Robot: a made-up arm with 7 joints.
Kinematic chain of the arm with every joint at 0, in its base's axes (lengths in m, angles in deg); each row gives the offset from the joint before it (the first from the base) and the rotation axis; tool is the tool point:
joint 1: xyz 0 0 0.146 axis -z
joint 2: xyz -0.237 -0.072 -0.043 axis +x
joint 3: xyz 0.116 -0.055 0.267 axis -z
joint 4: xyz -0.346 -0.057 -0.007 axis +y
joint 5: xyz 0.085 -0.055 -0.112 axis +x
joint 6: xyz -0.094 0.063 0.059 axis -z
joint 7: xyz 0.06 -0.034 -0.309 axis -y
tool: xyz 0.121 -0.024 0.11
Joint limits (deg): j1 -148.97..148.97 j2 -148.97..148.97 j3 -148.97..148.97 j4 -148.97..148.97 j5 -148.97..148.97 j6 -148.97..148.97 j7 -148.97..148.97
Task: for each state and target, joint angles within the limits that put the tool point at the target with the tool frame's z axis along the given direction. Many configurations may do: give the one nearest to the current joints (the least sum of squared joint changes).
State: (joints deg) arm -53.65 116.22 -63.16 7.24 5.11 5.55 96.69
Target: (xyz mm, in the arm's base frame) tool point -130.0 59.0 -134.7 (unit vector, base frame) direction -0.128 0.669 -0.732
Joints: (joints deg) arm -50.63 146.08 -91.84 -13.45 7.59 -24.00 56.26
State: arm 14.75 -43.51 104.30 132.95 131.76 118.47 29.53
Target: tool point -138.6 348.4 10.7 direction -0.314 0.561 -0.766
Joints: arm -6.51 -77.66 111.65 125.33 148.97 148.97 5.24
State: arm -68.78 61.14 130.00 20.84 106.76 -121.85 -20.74
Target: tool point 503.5 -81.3 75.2 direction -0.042 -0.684 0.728
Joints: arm -61.83 110.16 142.93 27.41 87.01 -120.51 1.65
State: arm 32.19 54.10 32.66 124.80 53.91 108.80 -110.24
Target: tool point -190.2 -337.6 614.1 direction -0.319 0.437 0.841
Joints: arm -13.25 83.02 42.72 87.90 97.30 66.43 -114.36
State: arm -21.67 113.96 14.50 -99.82 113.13 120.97 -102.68
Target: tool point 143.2 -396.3 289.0 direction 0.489 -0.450 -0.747
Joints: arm -21.43 86.61 50.45 -131.42 87.69 96.30 -76.45
